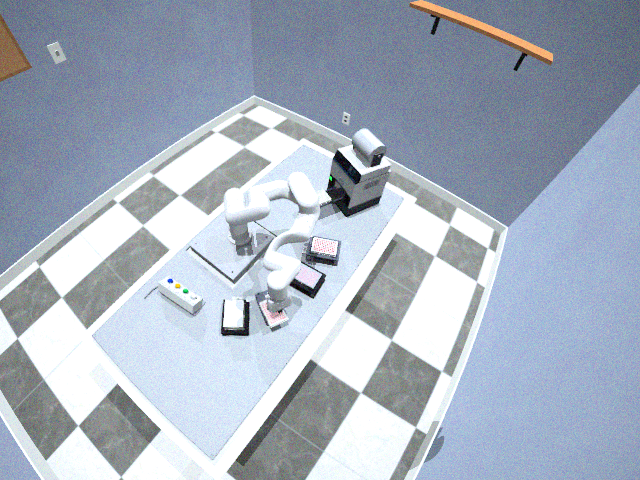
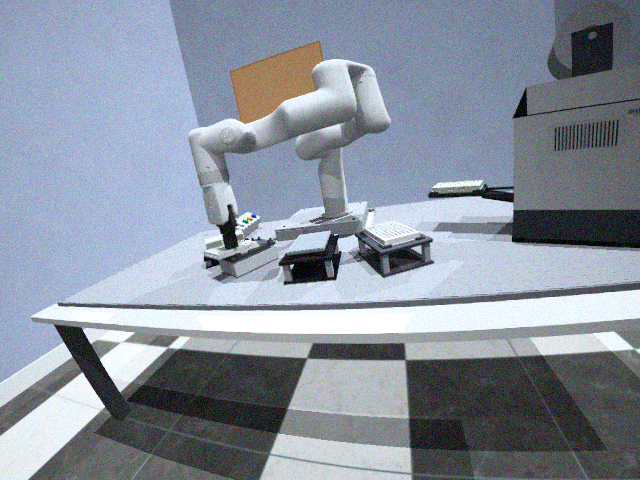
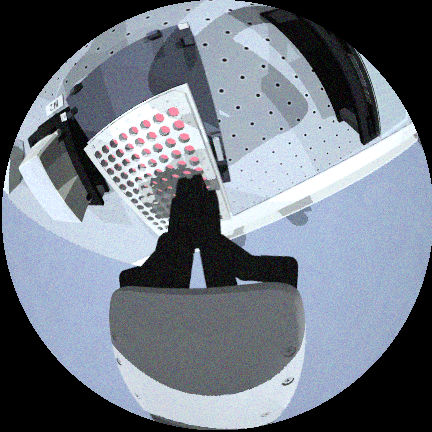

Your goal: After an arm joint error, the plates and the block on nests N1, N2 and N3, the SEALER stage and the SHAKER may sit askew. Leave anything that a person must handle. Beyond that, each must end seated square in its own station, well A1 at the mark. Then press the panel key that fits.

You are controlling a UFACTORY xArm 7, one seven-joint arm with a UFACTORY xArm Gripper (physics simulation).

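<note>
My gripper (image 1: pixel 275 311) (image 2: pixel 230 249) (image 3: pixel 195 188) is shut and empty, its fingertips at the top of a white plate with red wells (image 1: pixel 268 308) (image 2: pixel 217 252) (image 3: pixel 165 142). That plate sits shifted on the dark-topped white station (image 2: pixel 253 263) (image 3: pixel 115 75), overhanging one end. Beside it, the pale plate or block (image 1: pixel 309 277) (image 2: pixel 310 241) (image 3: pixel 42 175) on black nest N2 (image 1: pixel 314 292) (image 3: pixel 82 165) looks tilted. A red-welled plate (image 1: pixel 324 246) (image 2: pixel 392 233) lies on a legged nest (image 2: pixel 405 246). A white plate (image 1: pixel 234 312) lies on another black nest (image 1: pixel 235 333). Fine seating is unclear.
The sealer (image 1: pixel 369 186) (image 2: pixel 573 175) stands at the far end, its stage extended with a white plate (image 2: pixel 459 186). The key panel (image 1: pixel 178 298) (image 2: pixel 248 222) has blue, yellow, green and white keys. The arm crosses above the stations. The table edge (image 2: pixel 258 315) runs nearby.
</note>
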